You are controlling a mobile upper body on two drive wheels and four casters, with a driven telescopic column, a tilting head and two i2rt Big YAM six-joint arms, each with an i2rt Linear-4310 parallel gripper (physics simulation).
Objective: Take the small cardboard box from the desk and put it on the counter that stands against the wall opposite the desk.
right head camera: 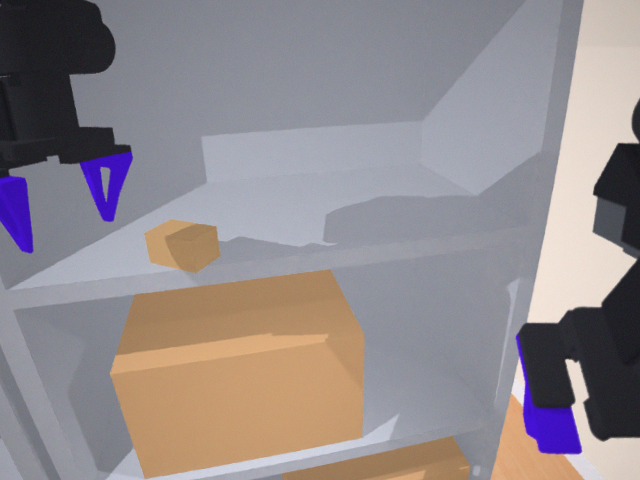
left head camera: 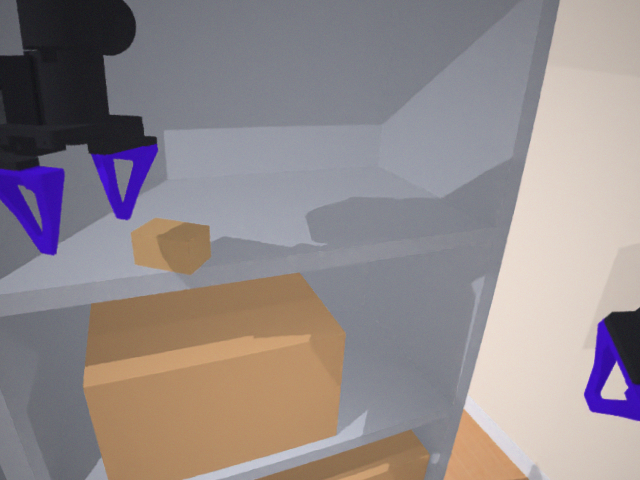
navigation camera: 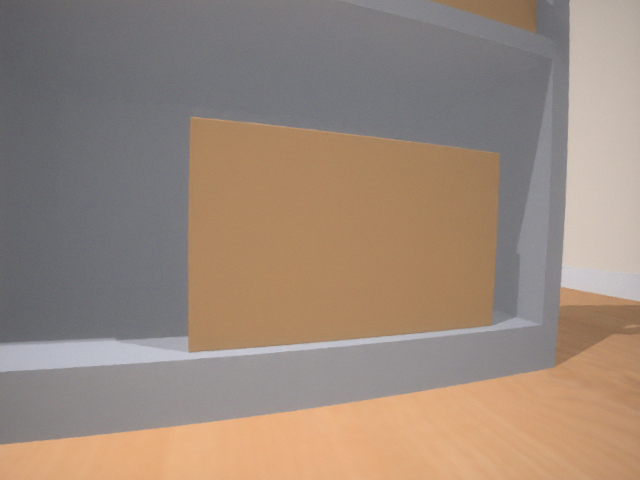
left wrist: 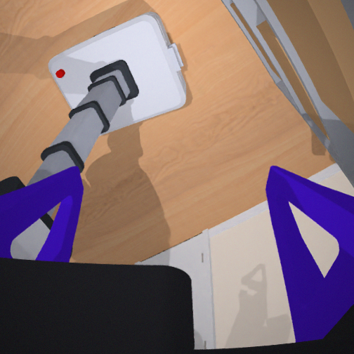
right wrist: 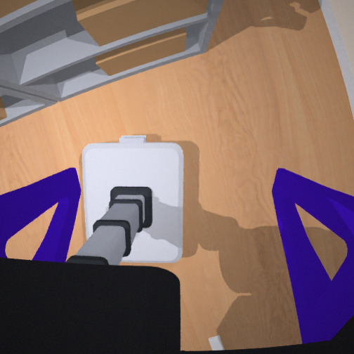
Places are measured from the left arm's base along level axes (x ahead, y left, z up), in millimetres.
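Where they show: left gripper, between the fingertips: (right head camera: 71, 235) (left head camera: 89, 234); right gripper, between the fingertips: (right head camera: 599, 424).
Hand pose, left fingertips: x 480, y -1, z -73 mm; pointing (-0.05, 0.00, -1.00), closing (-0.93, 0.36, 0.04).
Things, the pixels of their top centre, and the offset from my left fingertips. "spot": a spot on its surface instead.
- small cardboard box, centre of its top: (left head camera: 170, 229) (right head camera: 180, 229) dx +213, dy -17, dz -85 mm
- grey shelf unit, a spot on its surface: (right head camera: 392, 251) (left head camera: 379, 251) spot: dx +281, dy -339, dz -149 mm
- large cardboard box, centre of its top: (left head camera: 210, 312) (right head camera: 237, 309) dx +359, dy -40, dz -322 mm
- large box, centre of its top: (right head camera: 366, 439) (left head camera: 329, 437) dx +445, dy -309, dz -779 mm
The small cardboard box (left head camera: 144, 249) (right head camera: 159, 249) rests on the upper board of a grey shelf unit (left head camera: 387, 249) (right head camera: 392, 251), near its front edge and left of the middle. My left gripper (left head camera: 86, 235) (right head camera: 67, 236) (left wrist: 174, 177) is open and empty. In both head views it shows up and to the left of the small box, apart from it. The box does not show in the left wrist view. My right gripper (right wrist: 176, 178) is open and empty; part of it shows at the right edge of both head views, apart from the shelf unit. No desk can be made out.
A large cardboard box (left head camera: 217, 408) (right head camera: 242, 403) stands on the board below. Another large box (left head camera: 382, 454) (right head camera: 403, 459) (navigation camera: 341, 237) stands lower down. My white base (left wrist: 145, 45) (right wrist: 165, 165) is on the wooden floor. A cream wall (left head camera: 573, 206) rises right of the shelf unit.
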